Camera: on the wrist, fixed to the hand. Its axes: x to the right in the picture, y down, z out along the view.
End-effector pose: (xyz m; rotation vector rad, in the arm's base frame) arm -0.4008 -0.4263 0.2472 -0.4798 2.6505 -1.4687
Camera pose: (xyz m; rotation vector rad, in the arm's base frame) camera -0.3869 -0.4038 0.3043 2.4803 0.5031 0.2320
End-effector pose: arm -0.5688 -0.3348 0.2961 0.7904 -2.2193 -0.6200
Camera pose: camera -0.5119 -0.3616 0.2945 -2.0789 -0.5100 0.8164
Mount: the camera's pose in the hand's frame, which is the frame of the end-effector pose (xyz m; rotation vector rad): -0.0151 -0.0400 -0.0462 0.2656 -0.5736 -3.0502
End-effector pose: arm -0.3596 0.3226 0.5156 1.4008 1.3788 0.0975
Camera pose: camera -0.4223 0.3278 0.5141 -1.4992 1.4436 -2.0651
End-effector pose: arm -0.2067 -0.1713 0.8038 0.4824 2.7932 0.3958
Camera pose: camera -0.2190 -0.2231 0.8374 -2.4078 0.4309 -0.6577
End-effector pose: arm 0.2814 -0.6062 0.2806 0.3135 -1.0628 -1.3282
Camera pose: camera 0.2935 -0.6209 0.2206 -0.9213 0.0915 1.4214
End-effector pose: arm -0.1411 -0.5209 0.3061 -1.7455 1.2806 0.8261
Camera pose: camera -0.1047 -0.5485 0.3494 -1.0031 -1.7464 -0.7426
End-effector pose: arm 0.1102 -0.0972 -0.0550 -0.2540 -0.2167 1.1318
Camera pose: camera 0.1523 -0.1312 -0.0872 0.6401 -0.5410 -1.8559
